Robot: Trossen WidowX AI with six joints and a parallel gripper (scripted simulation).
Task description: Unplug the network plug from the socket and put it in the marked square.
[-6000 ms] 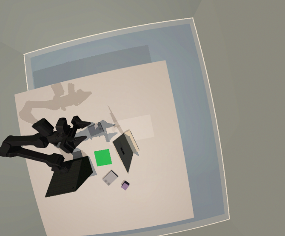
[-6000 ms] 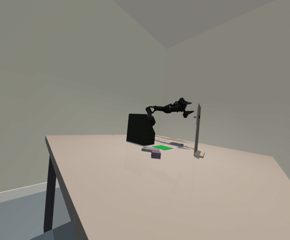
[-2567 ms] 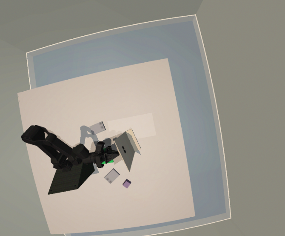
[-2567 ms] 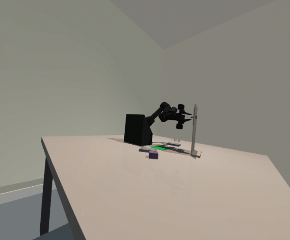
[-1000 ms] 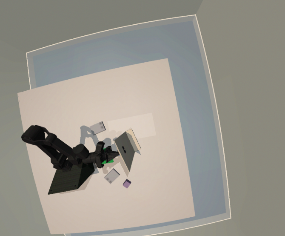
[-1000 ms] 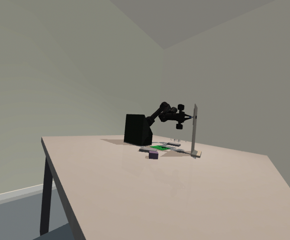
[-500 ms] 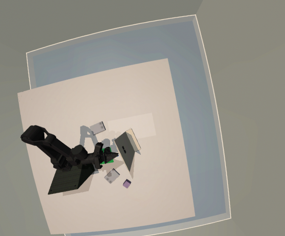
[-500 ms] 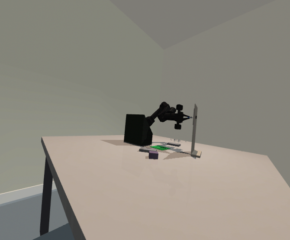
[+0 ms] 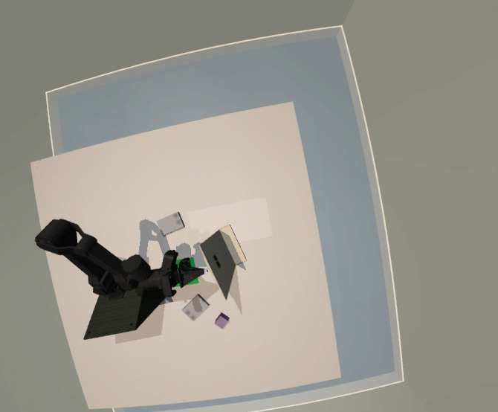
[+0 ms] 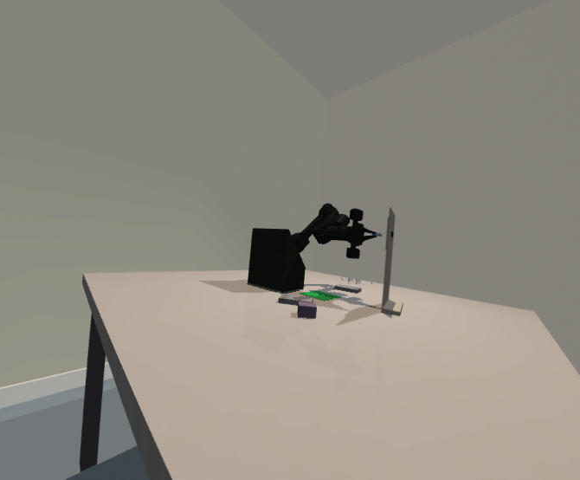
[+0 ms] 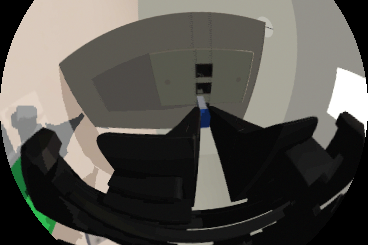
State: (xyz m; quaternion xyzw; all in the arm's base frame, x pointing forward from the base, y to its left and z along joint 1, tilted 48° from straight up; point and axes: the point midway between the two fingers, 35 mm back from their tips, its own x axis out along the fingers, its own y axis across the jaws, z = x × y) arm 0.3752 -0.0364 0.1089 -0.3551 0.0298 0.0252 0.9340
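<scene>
The green marked square lies 250 mm below my gripper tip, 170 mm behind it and 60 mm to the right of it. Round my gripper tip: upright panel (100 mm below, 50 mm ahead, 20 mm to the left); network plug (right at my gripper tip); purple cube (300 mm to the right, 230 mm below, 50 mm behind).
</scene>
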